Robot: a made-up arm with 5 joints. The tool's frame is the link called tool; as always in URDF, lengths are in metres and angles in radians. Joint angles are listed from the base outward. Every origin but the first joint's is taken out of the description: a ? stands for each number. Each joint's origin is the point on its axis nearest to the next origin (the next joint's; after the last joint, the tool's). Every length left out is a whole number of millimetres.
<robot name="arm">
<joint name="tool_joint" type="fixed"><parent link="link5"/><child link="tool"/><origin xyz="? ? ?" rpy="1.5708 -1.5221 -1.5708"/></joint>
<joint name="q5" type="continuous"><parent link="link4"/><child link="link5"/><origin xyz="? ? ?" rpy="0.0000 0.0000 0.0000"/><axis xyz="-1 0 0"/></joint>
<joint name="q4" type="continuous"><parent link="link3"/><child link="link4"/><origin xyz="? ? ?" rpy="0.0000 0.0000 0.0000"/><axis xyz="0 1 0"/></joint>
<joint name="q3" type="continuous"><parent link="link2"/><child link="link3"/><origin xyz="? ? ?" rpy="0.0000 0.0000 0.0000"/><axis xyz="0 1 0"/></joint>
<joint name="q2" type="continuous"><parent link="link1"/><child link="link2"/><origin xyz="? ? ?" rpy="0.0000 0.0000 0.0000"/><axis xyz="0 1 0"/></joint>
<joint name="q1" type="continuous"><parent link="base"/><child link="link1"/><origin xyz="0.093 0.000 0.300" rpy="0.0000 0.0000 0.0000"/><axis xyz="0 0 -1"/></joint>
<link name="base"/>
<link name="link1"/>
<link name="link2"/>
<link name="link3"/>
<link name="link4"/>
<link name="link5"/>
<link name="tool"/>
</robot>
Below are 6 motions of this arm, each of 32 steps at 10 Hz.
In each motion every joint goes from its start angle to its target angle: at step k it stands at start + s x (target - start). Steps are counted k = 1, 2, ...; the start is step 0. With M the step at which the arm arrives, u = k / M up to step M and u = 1 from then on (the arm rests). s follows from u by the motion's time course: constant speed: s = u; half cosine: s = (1 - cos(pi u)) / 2; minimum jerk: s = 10 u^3 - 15 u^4 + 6 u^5.
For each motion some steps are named. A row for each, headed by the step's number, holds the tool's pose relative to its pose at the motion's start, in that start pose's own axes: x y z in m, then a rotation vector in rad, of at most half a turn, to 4 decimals.
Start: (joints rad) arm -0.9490 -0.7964 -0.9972 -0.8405 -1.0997
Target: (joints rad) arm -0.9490 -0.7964 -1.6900 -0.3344 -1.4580
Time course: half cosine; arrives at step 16
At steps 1, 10, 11, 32:
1: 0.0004 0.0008 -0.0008 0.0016 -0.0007 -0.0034
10: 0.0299 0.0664 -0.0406 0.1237 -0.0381 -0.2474
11: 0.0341 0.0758 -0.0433 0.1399 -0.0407 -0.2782
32: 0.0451 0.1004 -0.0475 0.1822 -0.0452 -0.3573

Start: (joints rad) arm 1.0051 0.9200 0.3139 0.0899 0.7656
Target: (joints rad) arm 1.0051 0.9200 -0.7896 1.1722 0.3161
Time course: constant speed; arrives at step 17
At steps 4, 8, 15, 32:
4: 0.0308 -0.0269 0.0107 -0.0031 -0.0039 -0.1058
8: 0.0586 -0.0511 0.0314 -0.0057 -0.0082 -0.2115
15: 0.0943 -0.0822 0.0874 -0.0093 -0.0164 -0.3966
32: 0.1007 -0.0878 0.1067 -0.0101 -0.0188 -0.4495

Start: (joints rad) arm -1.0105 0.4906 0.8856 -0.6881 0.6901
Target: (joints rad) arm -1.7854 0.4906 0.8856 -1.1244 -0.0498
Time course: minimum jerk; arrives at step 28
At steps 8, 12, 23, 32:
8: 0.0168 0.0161 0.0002 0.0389 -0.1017 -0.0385
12: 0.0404 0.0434 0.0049 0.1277 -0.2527 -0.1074
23: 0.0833 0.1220 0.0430 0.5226 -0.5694 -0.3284
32: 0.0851 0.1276 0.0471 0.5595 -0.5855 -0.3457

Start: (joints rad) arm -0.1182 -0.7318 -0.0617 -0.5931 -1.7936
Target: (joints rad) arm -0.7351 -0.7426 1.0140 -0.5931 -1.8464
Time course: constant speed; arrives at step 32
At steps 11, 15, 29, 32:
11: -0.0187 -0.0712 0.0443 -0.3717 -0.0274 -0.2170
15: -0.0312 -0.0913 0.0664 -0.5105 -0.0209 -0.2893
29: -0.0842 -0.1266 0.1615 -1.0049 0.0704 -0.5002
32: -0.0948 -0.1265 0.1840 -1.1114 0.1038 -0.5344

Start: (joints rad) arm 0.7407 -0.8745 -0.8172 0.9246 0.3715
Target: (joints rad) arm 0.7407 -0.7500 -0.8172 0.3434 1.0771
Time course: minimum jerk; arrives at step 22
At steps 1, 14, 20, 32:
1: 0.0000 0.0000 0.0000 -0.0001 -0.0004 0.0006
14: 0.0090 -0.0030 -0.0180 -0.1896 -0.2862 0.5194
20: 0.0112 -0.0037 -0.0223 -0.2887 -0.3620 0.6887
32: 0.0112 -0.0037 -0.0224 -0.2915 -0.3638 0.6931

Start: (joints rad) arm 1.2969 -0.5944 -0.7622 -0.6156 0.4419
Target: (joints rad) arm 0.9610 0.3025 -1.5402 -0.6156 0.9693
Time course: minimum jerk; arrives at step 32
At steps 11, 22, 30, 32:
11: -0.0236 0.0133 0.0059 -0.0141 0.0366 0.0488
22: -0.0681 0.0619 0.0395 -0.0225 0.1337 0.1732
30: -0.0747 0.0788 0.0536 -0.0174 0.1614 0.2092
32: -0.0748 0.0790 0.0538 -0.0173 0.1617 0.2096

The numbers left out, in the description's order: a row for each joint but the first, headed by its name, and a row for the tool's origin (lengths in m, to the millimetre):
tool: 0.000 0.000 0.000
q5: 0.061 0.000 0.000
q4: 0.162 0.000 0.006
q3: 0.025 0.000 0.102
q2: 0.048 -0.011 0.000

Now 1 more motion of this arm.
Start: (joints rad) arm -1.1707 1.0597 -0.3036 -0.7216 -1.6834
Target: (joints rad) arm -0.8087 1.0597 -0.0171 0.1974 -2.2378
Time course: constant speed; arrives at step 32
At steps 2, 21, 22, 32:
2: 0.0085 -0.0055 0.0024 -0.0701 -0.0356 -0.0363
21: 0.0777 -0.0536 0.0502 -0.6724 -0.4776 -0.4448
22: 0.0805 -0.0558 0.0538 -0.7009 -0.5054 -0.4685
32: 0.1030 -0.0734 0.0938 -0.9691 -0.8037 -0.7097

